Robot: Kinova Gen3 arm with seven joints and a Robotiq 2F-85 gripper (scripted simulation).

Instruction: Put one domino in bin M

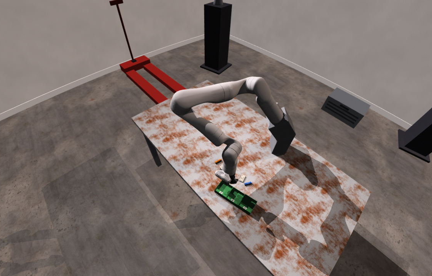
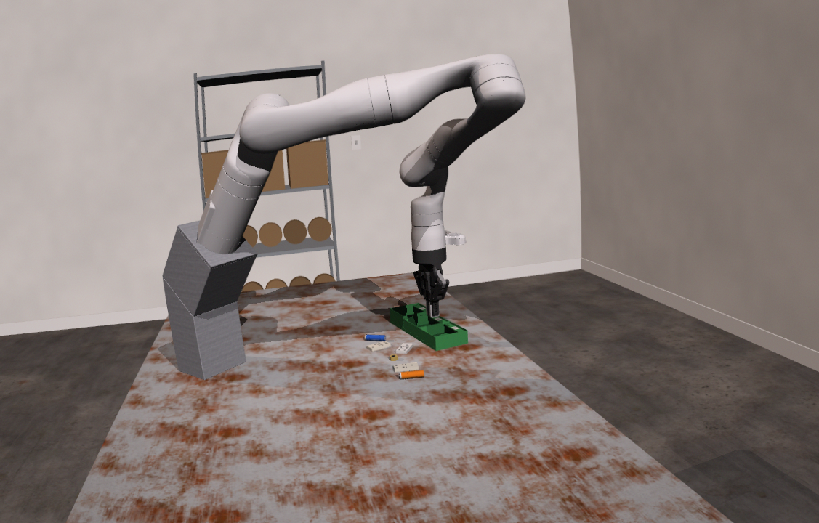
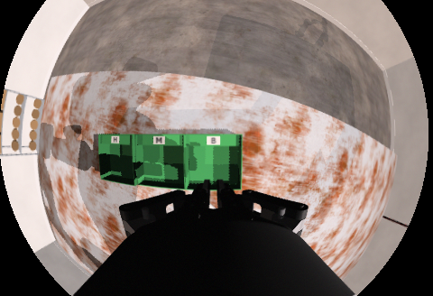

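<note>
My hand is 2 cm short of the green bin, 8 cm to the right of it and 7 cm above it. Also, from my hand: blue cylinder: 10 cm behind, 10 cm to the left, 8 cm below; white domino: 12 cm behind, 10 cm to the right, 8 cm below; yellow nut: 12 cm behind, 4 cm to the right, 8 cm below.
</note>
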